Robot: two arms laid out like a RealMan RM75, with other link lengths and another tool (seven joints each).
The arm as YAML. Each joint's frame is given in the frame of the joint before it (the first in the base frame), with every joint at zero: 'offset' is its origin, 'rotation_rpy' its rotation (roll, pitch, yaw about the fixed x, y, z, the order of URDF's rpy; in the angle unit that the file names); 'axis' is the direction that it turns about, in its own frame. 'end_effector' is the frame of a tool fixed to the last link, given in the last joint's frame.
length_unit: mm
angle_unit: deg
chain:
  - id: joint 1
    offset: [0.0, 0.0, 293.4]
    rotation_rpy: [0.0, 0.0, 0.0]
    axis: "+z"
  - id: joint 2
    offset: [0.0, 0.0, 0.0]
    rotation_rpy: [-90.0, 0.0, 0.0]
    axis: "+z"
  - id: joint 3
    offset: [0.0, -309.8, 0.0]
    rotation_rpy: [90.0, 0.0, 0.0]
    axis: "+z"
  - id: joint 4
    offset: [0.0, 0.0, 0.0]
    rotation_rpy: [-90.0, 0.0, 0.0]
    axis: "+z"
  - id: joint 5
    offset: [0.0, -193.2, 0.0]
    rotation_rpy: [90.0, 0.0, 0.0]
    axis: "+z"
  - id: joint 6
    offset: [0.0, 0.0, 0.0]
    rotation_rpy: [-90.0, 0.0, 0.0]
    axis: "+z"
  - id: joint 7
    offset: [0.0, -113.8, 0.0]
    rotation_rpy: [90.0, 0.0, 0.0]
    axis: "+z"
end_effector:
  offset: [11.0, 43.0, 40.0]
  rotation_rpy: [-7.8, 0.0, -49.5]
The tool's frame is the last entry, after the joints.
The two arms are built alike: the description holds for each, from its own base.
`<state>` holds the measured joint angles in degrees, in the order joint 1, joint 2, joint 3, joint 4, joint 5, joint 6, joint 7, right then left.
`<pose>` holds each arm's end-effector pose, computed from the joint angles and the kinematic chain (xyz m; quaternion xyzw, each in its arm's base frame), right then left.
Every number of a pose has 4 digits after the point. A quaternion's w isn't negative.
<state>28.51 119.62 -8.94 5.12 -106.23 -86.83 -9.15 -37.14 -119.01 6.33 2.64 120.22 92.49 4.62</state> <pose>0.2893 0.2912 -0.0691 -0.7484 -0.4355 0.0569 0.4969 -0.2395 0.3044 -0.0495 -0.8672 -0.1176 -0.4670 0.1268</pose>
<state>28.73 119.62 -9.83 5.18 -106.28 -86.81 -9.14 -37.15 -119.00 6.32 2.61 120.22 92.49 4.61</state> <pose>0.2882 0.2900 -0.0709 -0.7493 -0.4410 0.0604 0.4903 -0.2394 0.3044 -0.0494 -0.8671 -0.1177 -0.4672 0.1267</pose>
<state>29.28 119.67 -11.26 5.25 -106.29 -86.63 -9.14 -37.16 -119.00 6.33 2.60 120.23 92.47 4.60</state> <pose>0.2856 0.2892 -0.0741 -0.7504 -0.4503 0.0658 0.4794 -0.2394 0.3044 -0.0495 -0.8672 -0.1178 -0.4670 0.1265</pose>
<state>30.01 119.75 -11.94 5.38 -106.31 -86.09 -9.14 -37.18 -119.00 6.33 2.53 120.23 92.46 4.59</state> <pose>0.2825 0.2909 -0.0769 -0.7512 -0.4562 0.0684 0.4722 -0.2391 0.3043 -0.0496 -0.8670 -0.1180 -0.4674 0.1261</pose>
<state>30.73 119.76 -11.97 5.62 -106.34 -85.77 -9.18 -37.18 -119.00 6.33 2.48 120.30 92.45 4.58</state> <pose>0.2790 0.2940 -0.0780 -0.7502 -0.4596 0.0709 0.4701 -0.2390 0.3041 -0.0498 -0.8671 -0.1183 -0.4673 0.1254</pose>
